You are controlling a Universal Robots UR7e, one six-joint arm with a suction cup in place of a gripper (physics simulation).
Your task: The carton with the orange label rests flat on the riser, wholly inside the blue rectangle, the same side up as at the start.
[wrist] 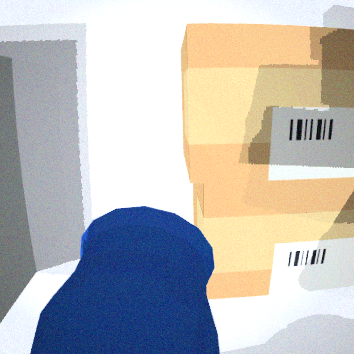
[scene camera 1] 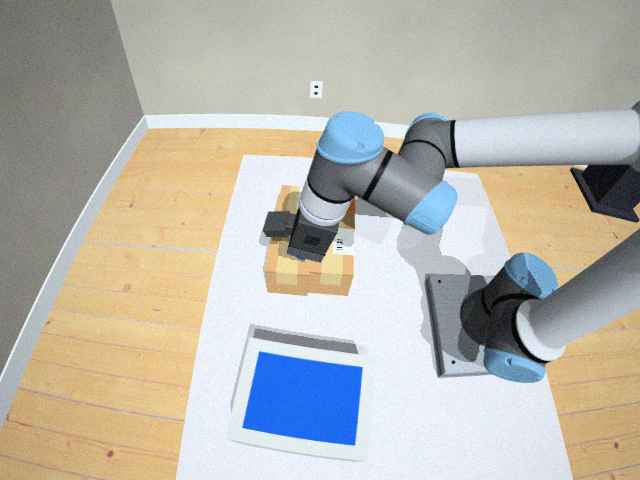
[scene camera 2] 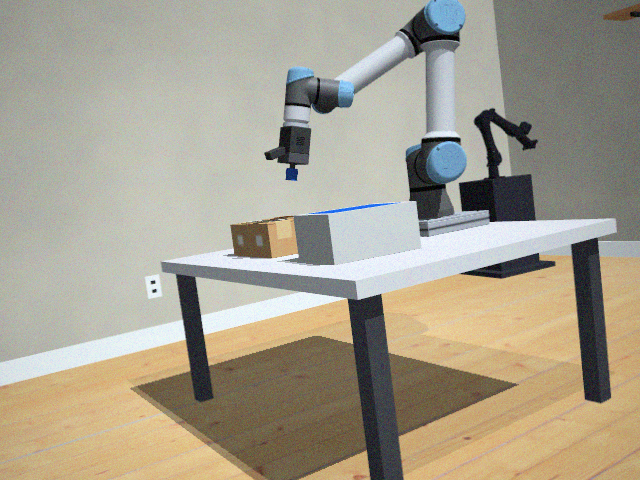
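Seen in the pictures: hand, tool point: (wrist: pixel 145 262) (scene camera 2: pixel 291 180); arm's base, link origin: (scene camera 1: pixel 486 319) (scene camera 2: pixel 430 216).
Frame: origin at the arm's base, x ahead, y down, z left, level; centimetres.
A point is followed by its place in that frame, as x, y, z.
Observation:
The carton with the orange label (scene camera 1: pixel 352 205) {37.7, -5.7, -25.6} stands at the back right of a tight group of cartons, mostly hidden by the arm. Its orange label does not show in the wrist view. The pale riser (scene camera 1: pixel 237 413) {53.4, -7.5, 30.6} (scene camera 2: pixel 374 235) {42.7, -0.8, 35.4} stands apart, nearer scene camera 1, with the blue rectangle (scene camera 1: pixel 305 397) {41.9, -7.5, 25.2} (scene camera 2: pixel 356 208) {42.4, -7.5, 27.8} on its top. My gripper, a blue suction cup (scene camera 1: pixel 299 257) (scene camera 2: pixel 291 179), is off and holds nothing. It hangs well above the front cartons and higher than the riser top. The cup also fills the lower middle of the wrist view.
The front left carton (scene camera 1: pixel 281 271) {51.8, -5.7, -1.9} (wrist: pixel 220 105) {50.8, -5.7, -3.8} and front right carton (scene camera 1: pixel 330 271) {40.9, -5.6, -4.0} (wrist: pixel 235 230) {42.0, -5.7, -5.8} have white barcode labels. Another carton (scene camera 1: pixel 287 192) {55.6, -5.6, -26.9} is at the back left. The arm's base plate (scene camera 1: pixel 439 351) {12.7, 1.5, 9.1} (scene camera 2: pixel 454 223) {1.3, 2.1, 13.4} is to the right on the white table (scene camera 1: pixel 398 413) {21.2, 4.5, 23.9} (scene camera 2: pixel 258 273) {68.0, 5.1, 20.6}.

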